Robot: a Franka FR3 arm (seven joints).
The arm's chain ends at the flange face. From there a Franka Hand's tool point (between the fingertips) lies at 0.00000 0.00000 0.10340 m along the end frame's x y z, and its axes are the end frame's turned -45 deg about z.
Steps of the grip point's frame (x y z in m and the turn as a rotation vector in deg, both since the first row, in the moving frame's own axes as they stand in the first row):
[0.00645, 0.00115, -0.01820, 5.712, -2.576, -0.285]
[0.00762, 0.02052, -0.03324, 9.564, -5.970, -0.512]
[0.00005, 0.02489, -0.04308, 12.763, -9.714, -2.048]
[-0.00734, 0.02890, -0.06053, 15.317, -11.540, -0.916]
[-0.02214, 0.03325, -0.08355, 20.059, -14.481, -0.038]
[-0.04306, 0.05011, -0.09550, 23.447, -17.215, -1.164]
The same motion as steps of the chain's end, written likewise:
[0.01594, 0.00022, -0.01758, 2.217, -5.861, -0.285]
[0.03961, 0.01359, -0.03124, 2.541, -10.984, -0.512]
[0.04601, 0.02089, -0.03906, 2.156, -15.894, -2.048]
[0.04892, 0.03008, -0.05479, 2.671, -18.991, -0.916]
[0.05058, 0.04605, -0.07406, 3.944, -24.423, -0.038]
[0.05475, 0.07298, -0.08246, 4.407, -28.752, -1.164]

